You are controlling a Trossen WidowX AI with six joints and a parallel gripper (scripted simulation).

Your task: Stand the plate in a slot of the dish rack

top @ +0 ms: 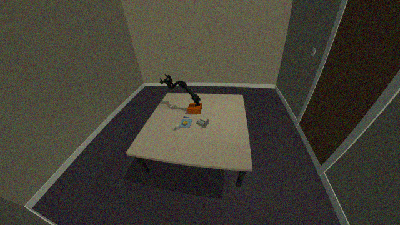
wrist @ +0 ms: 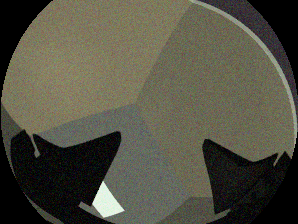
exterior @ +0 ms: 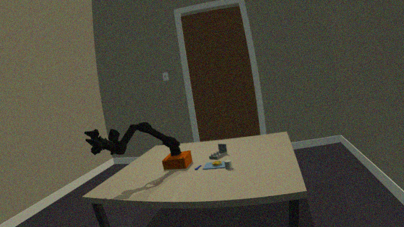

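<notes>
The yellow plate is 58 cm ahead of my gripper tip, 56 cm to the left of it and 36 cm below it. Round my gripper tip: grey dish rack 77 cm to the left, 54 cm ahead, 35 cm below; blue spoon 52 cm to the left, 46 cm ahead, 37 cm below; light blue mat 57 cm ahead, 56 cm to the left, 37 cm below.
</notes>
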